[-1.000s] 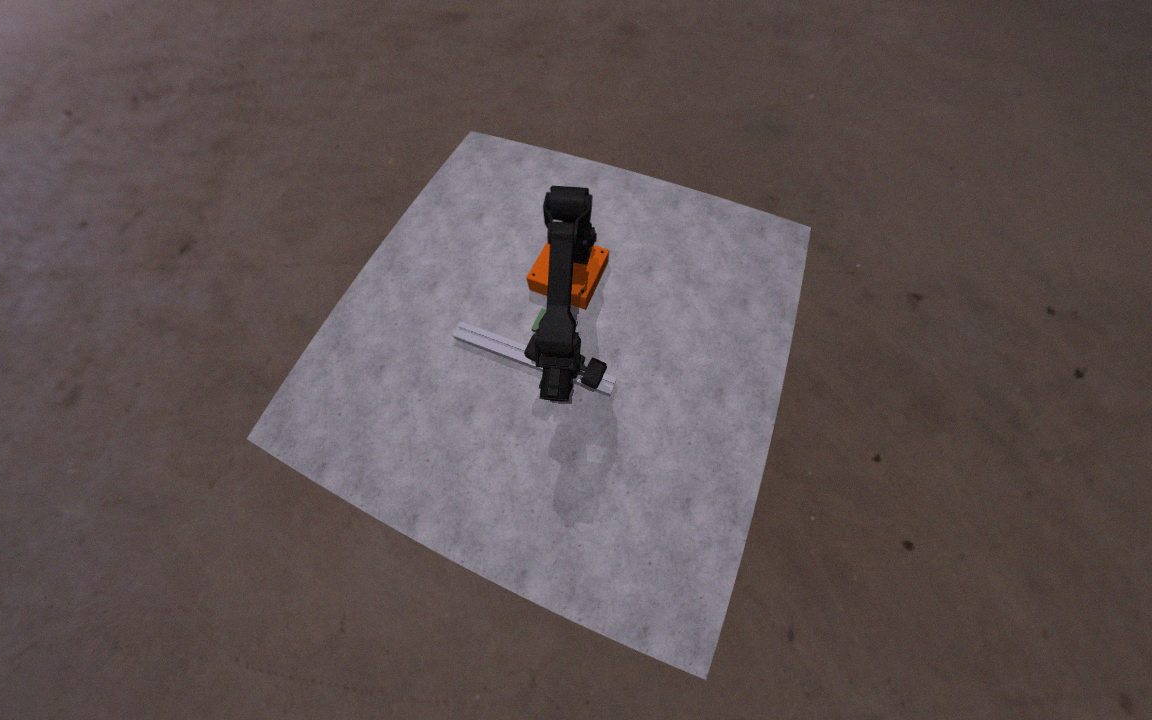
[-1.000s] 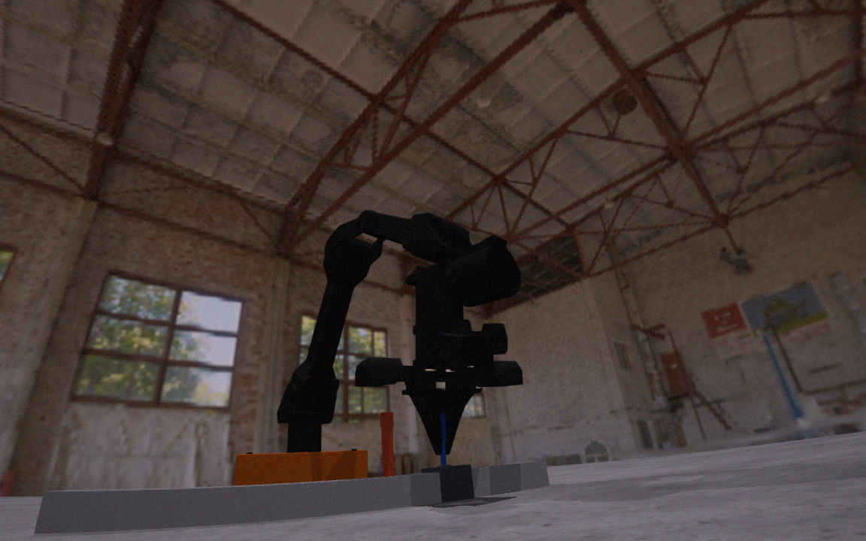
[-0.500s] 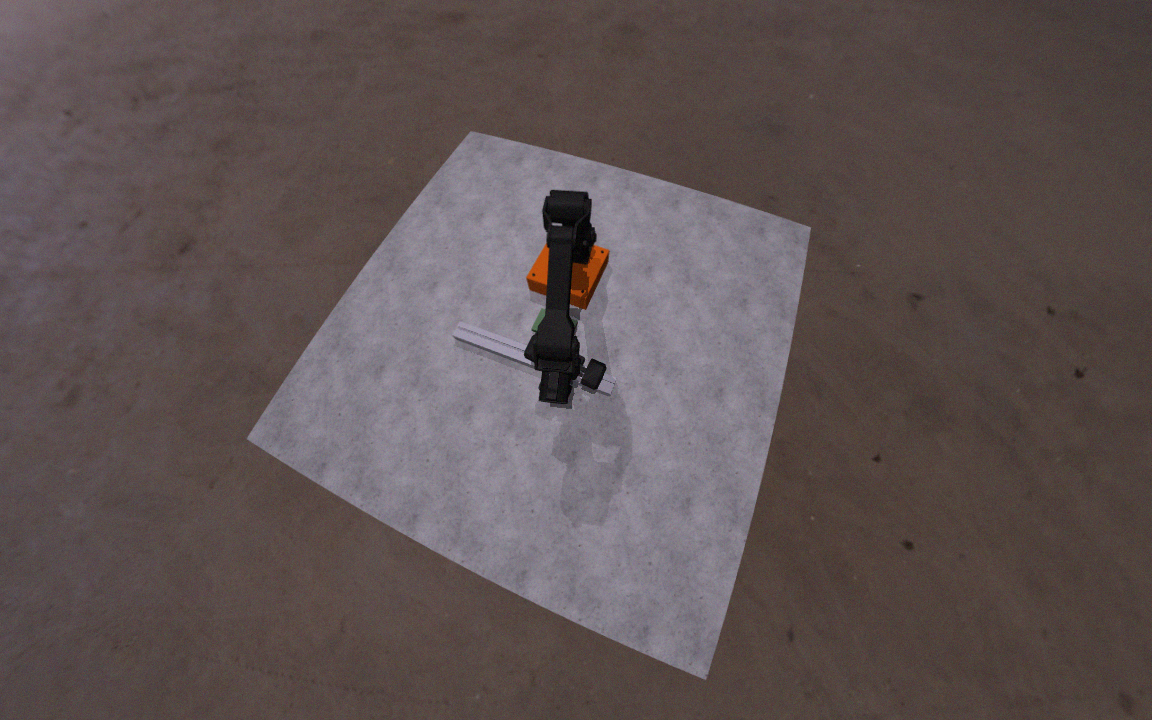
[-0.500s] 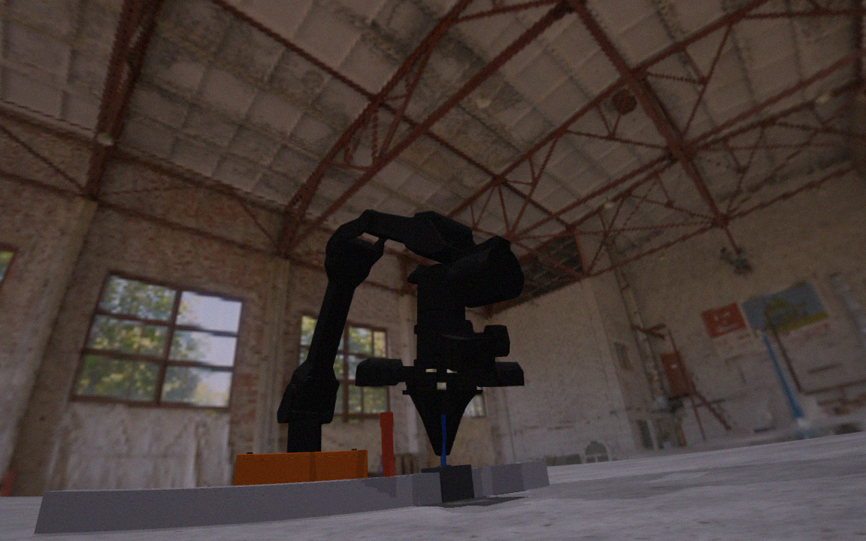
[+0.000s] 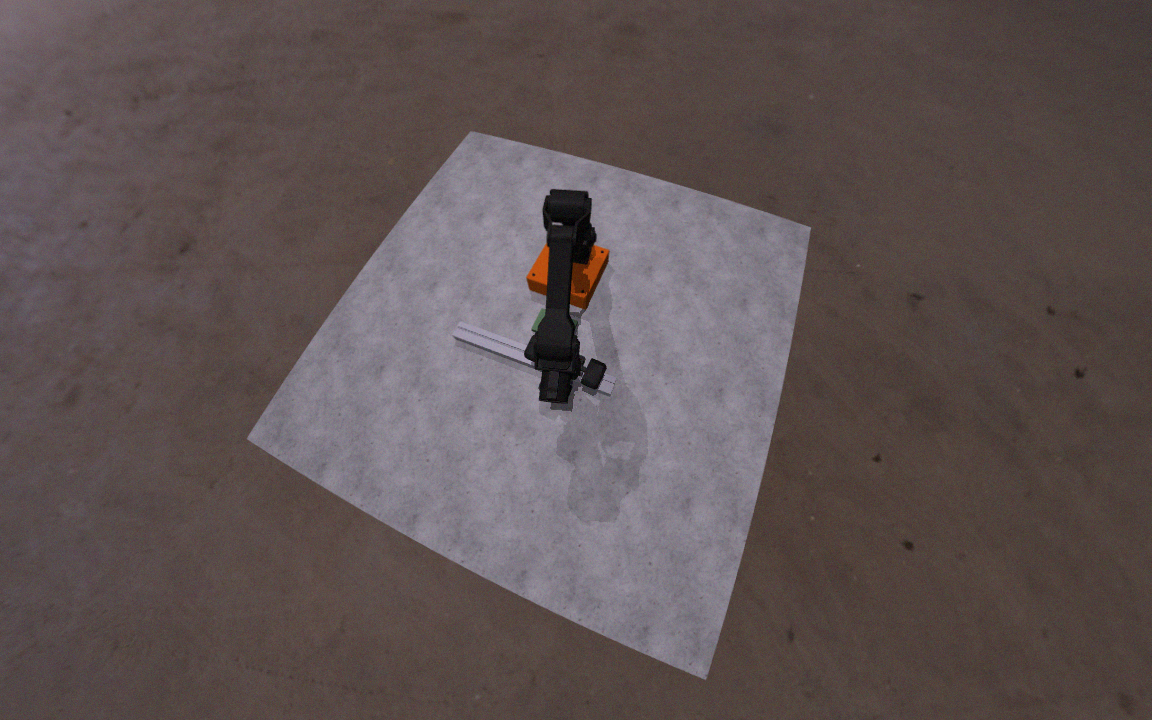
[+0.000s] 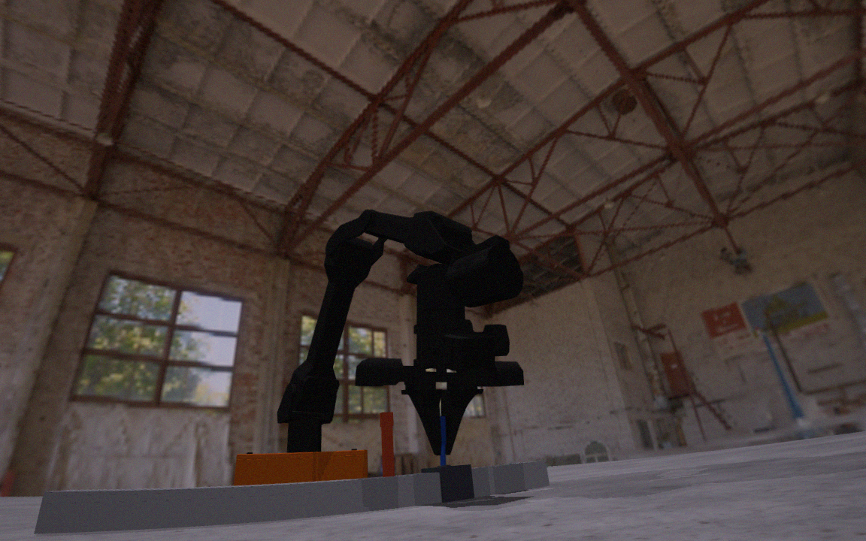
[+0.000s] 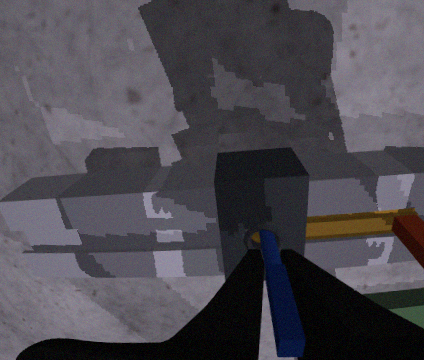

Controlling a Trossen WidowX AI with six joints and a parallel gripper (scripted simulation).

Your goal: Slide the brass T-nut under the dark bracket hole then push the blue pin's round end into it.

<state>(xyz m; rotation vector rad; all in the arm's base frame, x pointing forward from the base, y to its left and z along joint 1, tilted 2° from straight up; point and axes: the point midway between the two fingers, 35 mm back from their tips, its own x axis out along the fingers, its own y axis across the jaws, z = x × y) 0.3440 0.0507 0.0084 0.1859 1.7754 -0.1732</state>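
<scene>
The blue pin is right at my gripper tip. From my gripper tip the other things lie so: green tray: 13 cm behind, 5 cm to the right, 4 cm below.
</scene>
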